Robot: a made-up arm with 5 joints.
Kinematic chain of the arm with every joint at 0, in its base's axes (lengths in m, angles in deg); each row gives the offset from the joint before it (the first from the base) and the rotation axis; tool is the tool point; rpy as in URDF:
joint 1: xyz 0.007 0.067 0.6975 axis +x
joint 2: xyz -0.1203 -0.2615 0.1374 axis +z
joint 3: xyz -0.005 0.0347 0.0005 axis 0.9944 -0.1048 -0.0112
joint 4: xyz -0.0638 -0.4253 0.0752 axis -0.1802 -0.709 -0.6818
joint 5: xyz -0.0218 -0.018 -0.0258 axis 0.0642 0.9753 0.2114
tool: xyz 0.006 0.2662 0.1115 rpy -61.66 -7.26 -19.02
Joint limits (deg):
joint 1: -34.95..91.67
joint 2: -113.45..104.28
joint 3: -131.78..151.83
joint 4: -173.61..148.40
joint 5: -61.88..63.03
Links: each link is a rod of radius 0.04 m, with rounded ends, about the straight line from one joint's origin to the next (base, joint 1, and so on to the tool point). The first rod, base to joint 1, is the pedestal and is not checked.
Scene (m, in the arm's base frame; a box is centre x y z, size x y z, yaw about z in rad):
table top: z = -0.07
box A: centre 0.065 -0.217 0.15 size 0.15 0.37 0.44 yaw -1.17
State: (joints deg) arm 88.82 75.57 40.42 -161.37 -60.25
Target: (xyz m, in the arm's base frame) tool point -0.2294 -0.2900 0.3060
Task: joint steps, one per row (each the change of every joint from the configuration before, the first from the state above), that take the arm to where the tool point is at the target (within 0.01 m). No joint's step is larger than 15 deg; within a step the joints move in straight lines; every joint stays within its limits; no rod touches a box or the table.
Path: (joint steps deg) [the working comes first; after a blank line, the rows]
Joints at the target: 17.13 14.41 104.34 -92.23 -58.45
Straight joint move there: touches box A.

1: -1.03 -12.08 14.39 -1.22 0.81
2: -1.03 -12.08 14.39 -1.21 0.81
3: -1.04 -12.08 14.39 -1.22 0.80
4: -1.03 -12.08 14.40 -1.22 0.81
5: -1.03 -12.08 14.39 -1.21 0.81
6: -1.03 -12.08 14.39 -1.22 0.81
7: -10.92 1.89 -3.74 12.74 -0.51
8: -10.92 1.89 -3.74 12.74 -0.51
9: -10.91 1.88 -3.73 12.74 -0.51
10: -10.92 1.89 -3.74 12.74 -0.51
11: -10.91 1.88 -3.74 12.74 -0.50
12: -10.92 1.89 -3.74 12.74 -0.51

